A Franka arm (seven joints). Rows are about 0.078 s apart.
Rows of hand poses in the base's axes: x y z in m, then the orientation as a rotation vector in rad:
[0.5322, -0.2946, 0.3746, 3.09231, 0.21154, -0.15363]
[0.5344, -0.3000, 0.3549, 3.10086, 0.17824, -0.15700]
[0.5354, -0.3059, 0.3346, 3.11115, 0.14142, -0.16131]
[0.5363, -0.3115, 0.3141, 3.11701, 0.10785, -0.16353]
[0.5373, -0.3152, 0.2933, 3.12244, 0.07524, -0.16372]
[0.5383, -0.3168, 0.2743, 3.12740, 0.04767, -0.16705]
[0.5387, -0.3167, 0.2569, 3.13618, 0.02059, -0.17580]
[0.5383, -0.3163, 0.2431, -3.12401, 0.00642, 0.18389]
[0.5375, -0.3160, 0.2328, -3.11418, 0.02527, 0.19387]
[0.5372, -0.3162, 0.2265, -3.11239, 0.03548, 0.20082]
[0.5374, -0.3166, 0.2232, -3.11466, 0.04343, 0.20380]
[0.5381, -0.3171, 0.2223, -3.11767, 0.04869, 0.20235]
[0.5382, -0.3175, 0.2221, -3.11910, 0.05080, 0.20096]
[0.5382, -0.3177, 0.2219, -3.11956, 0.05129, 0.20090]
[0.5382, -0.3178, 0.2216, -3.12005, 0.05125, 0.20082]
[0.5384, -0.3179, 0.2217, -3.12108, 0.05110, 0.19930]
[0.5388, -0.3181, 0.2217, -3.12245, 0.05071, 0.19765]
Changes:
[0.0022, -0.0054, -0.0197, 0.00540, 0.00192, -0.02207]
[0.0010, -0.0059, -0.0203, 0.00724, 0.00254, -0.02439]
[0.0009, -0.0056, -0.0205, 0.00344, 0.00118, -0.02187]
[0.0010, -0.0037, -0.0208, 0.00338, -0.00010, -0.02116]
[0.0010, -0.0016, -0.0190, 0.00361, 0.00194, -0.01790]
[0.0004, 0.0001, -0.0174, 0.00793, 0.00532, -0.01780]
[-0.0004, 0.0004, -0.0138, 0.01157, 0.00568, -0.01789]
[-0.0008, 0.0003, -0.0103, 0.00840, 0.00681, -0.01257]
[-0.0003, -0.0002, -0.0063, 0.00088, 0.00458, -0.00657]
[0.0002, -0.0004, -0.0033, -0.00286, 0.00190, -0.00488]
[0.0007, -0.0005, -0.0009, -0.00321, -0.00098, -0.00315]
[0.0001, -0.0004, -0.0002, -0.00147, -0.00091, -0.00125]
[0.0000, -0.0002, -0.0002, -0.00048, -0.00005, -0.00028]
[0.0000, -0.0001, -0.0003, -0.00048, -0.00006, 0.00006]
[0.0002, -0.0001, 0.0001, -0.00094, -0.00100, 0.00016]
[0.0004, -0.0002, 0.0000, -0.00126, -0.00109, 0.00034]

